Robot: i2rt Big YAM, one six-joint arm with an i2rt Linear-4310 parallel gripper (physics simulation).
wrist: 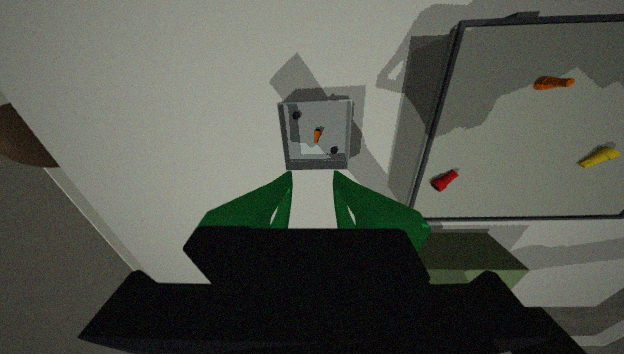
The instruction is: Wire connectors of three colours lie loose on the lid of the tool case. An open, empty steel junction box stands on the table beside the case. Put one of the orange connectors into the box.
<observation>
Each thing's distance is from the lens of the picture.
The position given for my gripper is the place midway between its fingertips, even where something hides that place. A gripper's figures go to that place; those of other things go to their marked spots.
my gripper (312,177): 0.13 m
steel junction box (297,120): 0.28 m
tool case (469,105): 0.24 m
The marked spots on the tool case and the steel junction box are 0.21 m apart.
</observation>
